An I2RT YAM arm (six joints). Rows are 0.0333 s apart.
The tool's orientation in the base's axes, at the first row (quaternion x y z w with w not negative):
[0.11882 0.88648 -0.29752 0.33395]
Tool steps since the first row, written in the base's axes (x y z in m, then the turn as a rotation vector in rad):
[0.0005 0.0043 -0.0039 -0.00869 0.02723 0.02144]
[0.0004 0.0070 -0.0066 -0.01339 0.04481 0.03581]
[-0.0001 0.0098 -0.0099 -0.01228 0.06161 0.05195]
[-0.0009 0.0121 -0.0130 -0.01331 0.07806 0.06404]
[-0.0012 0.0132 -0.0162 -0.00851 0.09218 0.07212]
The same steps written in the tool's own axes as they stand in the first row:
[0.0023 0.0054 0.0000 -0.00738 0.00848 -0.03392]
[0.0042 0.0087 -0.0001 -0.01317 0.01408 -0.05566]
[0.0068 0.0122 -0.0001 -0.02450 0.02066 -0.07496]
[0.0094 0.0151 0.0000 -0.03155 0.02789 -0.09273]
[0.0118 0.0173 0.0011 -0.04033 0.03746 -0.10364]

